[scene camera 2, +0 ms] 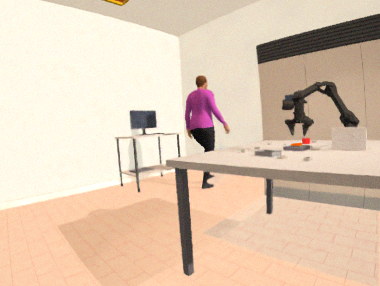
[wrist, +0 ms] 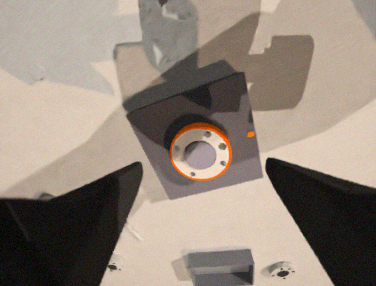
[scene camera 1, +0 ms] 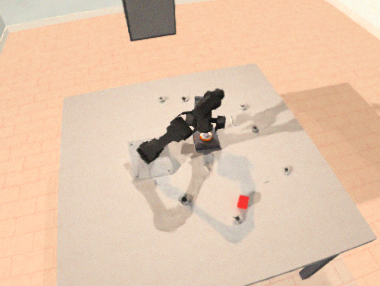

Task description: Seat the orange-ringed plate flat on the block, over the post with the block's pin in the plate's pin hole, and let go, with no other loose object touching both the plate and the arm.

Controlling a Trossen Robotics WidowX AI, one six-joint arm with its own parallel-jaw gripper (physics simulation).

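Frame: origin at the arm's base, x ahead, y up, z right, level; metres.
Seen in the pictures: gripper, fingertip midpoint: (scene camera 2: 298, 135) (wrist: 203, 165); arm's base at its link origin: (scene camera 2: 351, 134) (scene camera 1: 147, 152).
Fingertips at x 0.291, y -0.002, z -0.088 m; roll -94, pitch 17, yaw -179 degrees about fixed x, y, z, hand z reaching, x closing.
Pixels of each thing's middle, then the offset from my fingertips to it. "spot": a spot on its surface instead. Level surfaces: height alone.
- orange-ringed plate at the middle of its body: (wrist: 200, 152) (scene camera 1: 205, 135) (scene camera 2: 296, 144) dx +0.006, dy -0.051, dz -0.016 m
- dark block at the middle of its body: (wrist: 199, 147) (scene camera 1: 205, 137) (scene camera 2: 296, 146) dx +0.006, dy -0.064, dz -0.016 m
- orange mark at a spot on its surface: (wrist: 251, 134) spot: dx -0.052, dy -0.059, dz -0.016 m
- grey open box at the middle of its body: (wrist: 221, 269) (scene camera 2: 267, 153) dx +0.047, dy -0.072, dz -0.291 m
- red cube at the middle of its body: (scene camera 1: 243, 202) (scene camera 2: 306, 141) dx +0.102, dy -0.065, dz +0.373 m
- table at its surface level: dy -0.085 m
The orange-ringed plate (scene camera 1: 206, 139) (scene camera 2: 297, 145) (wrist: 207, 174) lies on the dark block (scene camera 1: 207, 146) (scene camera 2: 301, 148) (wrist: 175, 189). The block's round post shows through the plate's centre. The plate looks flat in scene camera 2. In the wrist view a yellowish spot shows at one small hole on its right; whether this is the pin seated in the hole is too small to tell. An orange mark (wrist: 251, 134) is on the block's right side. My gripper (scene camera 2: 299, 133) (wrist: 203, 165) is open and empty, above the plate and apart from it. In scene camera 1 the arm hides part of the block.
A grey open box (scene camera 2: 268, 153) (wrist: 222, 258) stands near the block. A red cube (scene camera 1: 243, 202) (scene camera 2: 306, 141), several small round pieces (scene camera 1: 185, 199) (wrist: 282, 270) and the arm's pale base plate (scene camera 1: 155, 171) are on the table (scene camera 1: 100, 220). A person (scene camera 2: 202, 110) is beyond the table.
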